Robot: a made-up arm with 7 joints.
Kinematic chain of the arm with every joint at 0, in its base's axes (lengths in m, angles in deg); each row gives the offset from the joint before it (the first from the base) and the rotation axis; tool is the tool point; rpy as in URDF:
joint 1: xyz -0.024 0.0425 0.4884 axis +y
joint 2: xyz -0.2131 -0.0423 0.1 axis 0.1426 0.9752 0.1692
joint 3: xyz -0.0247 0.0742 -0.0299 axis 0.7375 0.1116 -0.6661
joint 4: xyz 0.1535 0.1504 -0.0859 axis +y
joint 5: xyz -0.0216 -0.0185 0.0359 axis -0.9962 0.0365 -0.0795
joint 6: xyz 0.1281 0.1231 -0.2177 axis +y
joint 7: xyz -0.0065 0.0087 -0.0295 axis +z
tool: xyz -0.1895 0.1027 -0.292 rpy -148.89 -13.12 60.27
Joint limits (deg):
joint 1: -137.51..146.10
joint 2: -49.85..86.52
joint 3: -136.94..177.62
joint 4: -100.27..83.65
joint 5: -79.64..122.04
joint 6: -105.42..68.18
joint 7: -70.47..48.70
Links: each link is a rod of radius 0.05 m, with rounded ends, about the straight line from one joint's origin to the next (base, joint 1, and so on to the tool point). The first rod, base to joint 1, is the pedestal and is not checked.
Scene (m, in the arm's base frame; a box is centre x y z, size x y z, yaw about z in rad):
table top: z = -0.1
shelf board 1: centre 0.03 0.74 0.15 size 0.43 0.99 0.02 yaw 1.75
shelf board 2: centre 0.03 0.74 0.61 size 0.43 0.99 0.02 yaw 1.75
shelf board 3: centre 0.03 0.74 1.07 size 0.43 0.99 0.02 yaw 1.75
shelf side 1: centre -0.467 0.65 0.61 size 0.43 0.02 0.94 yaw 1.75
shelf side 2: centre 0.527 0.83 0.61 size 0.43 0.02 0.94 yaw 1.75
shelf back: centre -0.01 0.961 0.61 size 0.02 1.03 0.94 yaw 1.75
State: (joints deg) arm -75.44 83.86 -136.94 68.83 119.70 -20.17 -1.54
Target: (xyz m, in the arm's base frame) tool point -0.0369 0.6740 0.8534
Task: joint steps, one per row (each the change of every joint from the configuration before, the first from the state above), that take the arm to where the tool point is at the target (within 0.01 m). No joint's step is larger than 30 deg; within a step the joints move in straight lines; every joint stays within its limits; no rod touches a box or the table.
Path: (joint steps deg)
1: 3.68 -1.68 29.83 -20.25 0.59 -14.90 1.67
2: 3.69 -1.69 29.82 -20.26 0.58 -14.91 1.68
3: 3.68 -1.68 29.83 -20.25 0.59 -14.90 1.67
4: 3.69 -1.68 29.82 -20.25 0.58 -14.91 1.68
5: 21.03 0.02 -29.82 6.68 0.00 19.52 10.87
6: 21.02 0.02 -29.83 6.68 0.00 19.51 10.88
7: 21.03 0.03 -29.82 6.68 0.00 19.51 10.87
8: 21.03 0.02 -29.83 6.68 0.00 19.52 10.88
9: 17.20 4.65 0.00 7.90 0.00 -26.05 -3.21
10: 17.20 4.65 0.00 7.90 0.00 -26.04 -3.21

